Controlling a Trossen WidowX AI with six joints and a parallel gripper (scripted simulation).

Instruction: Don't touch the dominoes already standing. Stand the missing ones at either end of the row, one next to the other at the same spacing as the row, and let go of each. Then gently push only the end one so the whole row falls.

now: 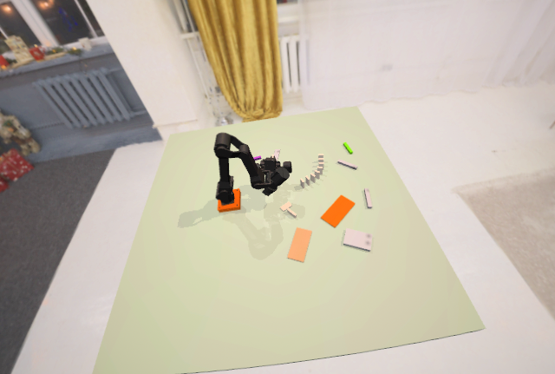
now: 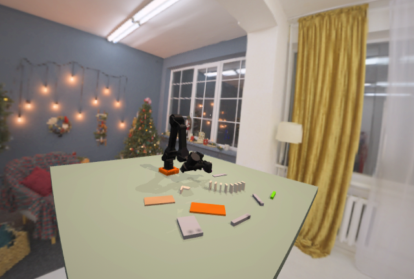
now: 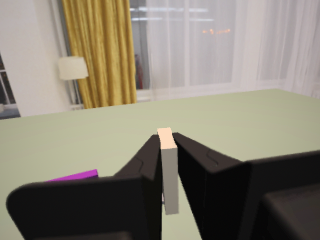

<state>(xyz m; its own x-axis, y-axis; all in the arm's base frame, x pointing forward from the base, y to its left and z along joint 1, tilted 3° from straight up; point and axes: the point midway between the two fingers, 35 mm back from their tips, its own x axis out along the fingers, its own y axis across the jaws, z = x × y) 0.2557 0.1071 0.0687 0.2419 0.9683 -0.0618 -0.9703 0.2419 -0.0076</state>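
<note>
Right now the purple stick is 10 cm behind my gripper tip, 12 cm to the left of it and 10 cm below it. From my gripper tip the other things lie so: green stick: 42 cm ahead, 3 cm to the left, 10 cm below; orange plate: 22 cm ahead, 33 cm to the right, 10 cm below; peach plate: 1 cm ahead, 44 cm to the right, 10 cm below.
</note>
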